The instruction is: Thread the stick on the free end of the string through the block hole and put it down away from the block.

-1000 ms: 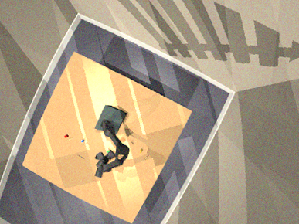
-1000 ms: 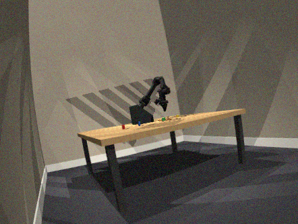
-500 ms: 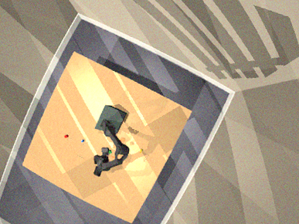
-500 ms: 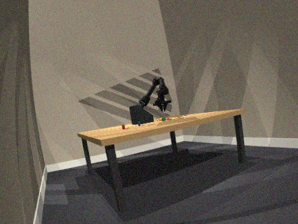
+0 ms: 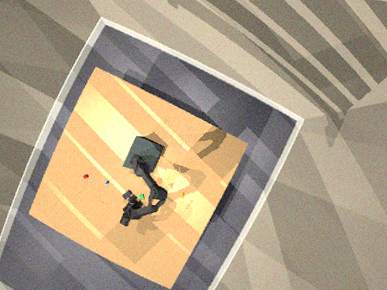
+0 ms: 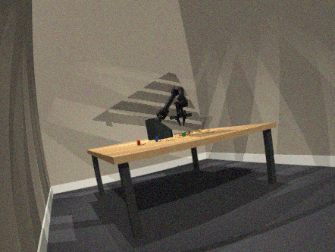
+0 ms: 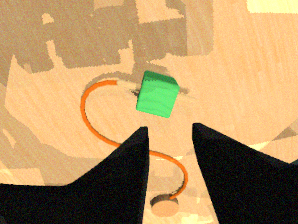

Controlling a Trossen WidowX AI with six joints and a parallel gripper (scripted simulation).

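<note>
Right now my gripper tip is 1 cm to the right of the green block and 7 cm above it. Also, from my gripper tip: round button 16 cm behind, 6 cm to the left, 8 cm below; blue object 4 cm ahead, 27 cm to the right, 7 cm below; thin wooden stick 1 cm ahead, 2 cm to the left, 7 cm below.
</note>
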